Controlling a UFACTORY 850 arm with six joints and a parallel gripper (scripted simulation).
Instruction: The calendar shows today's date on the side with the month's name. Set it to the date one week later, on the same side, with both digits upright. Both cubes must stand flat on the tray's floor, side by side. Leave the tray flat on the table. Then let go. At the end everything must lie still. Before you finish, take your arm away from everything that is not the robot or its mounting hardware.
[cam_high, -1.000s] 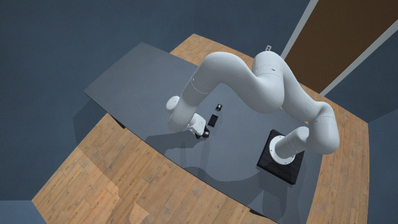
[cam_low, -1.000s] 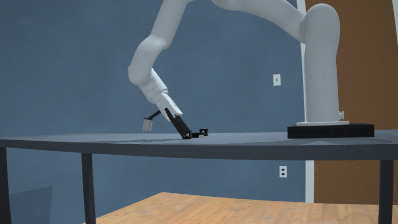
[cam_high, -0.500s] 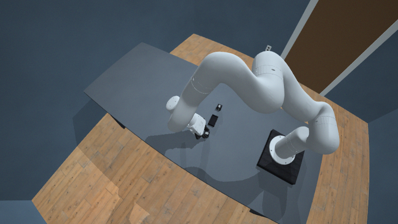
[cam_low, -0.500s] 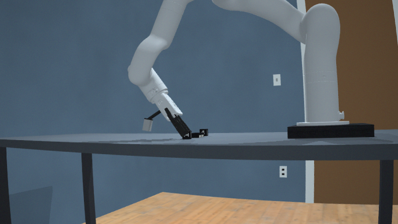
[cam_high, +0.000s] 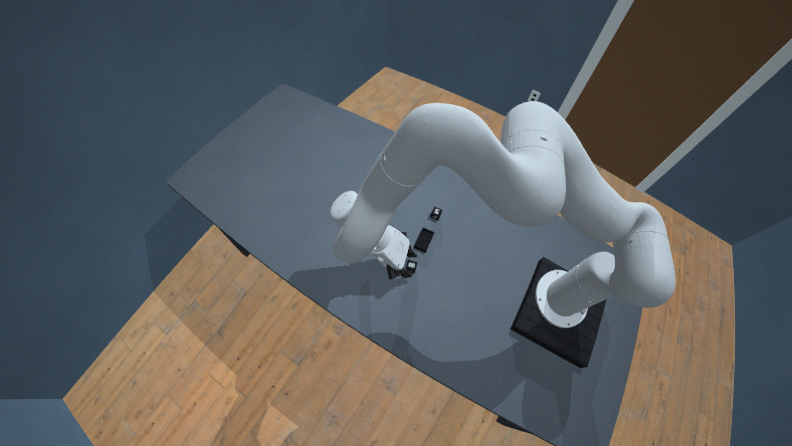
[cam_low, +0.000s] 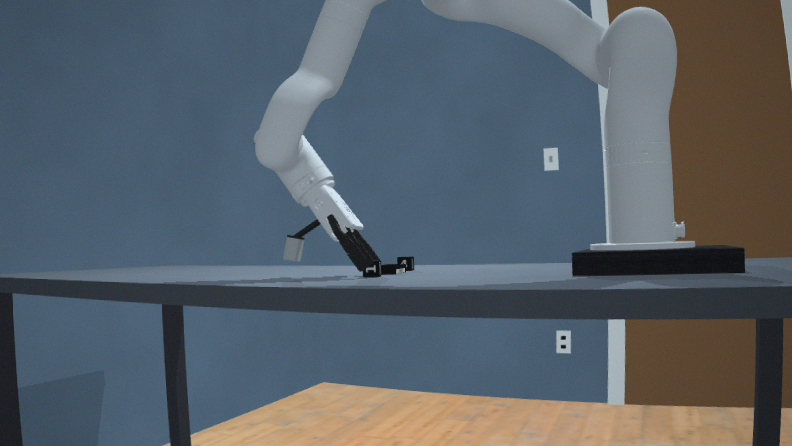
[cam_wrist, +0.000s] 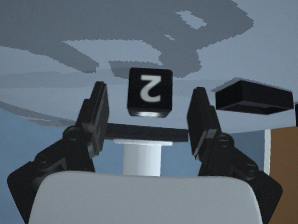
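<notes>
My hand is 10 mm past the calendar cube, 10 mm to the left of it and 20 mm above it. Round my hand: black tray: 20 mm ahead, 110 mm to the right, 20 mm below.
</notes>
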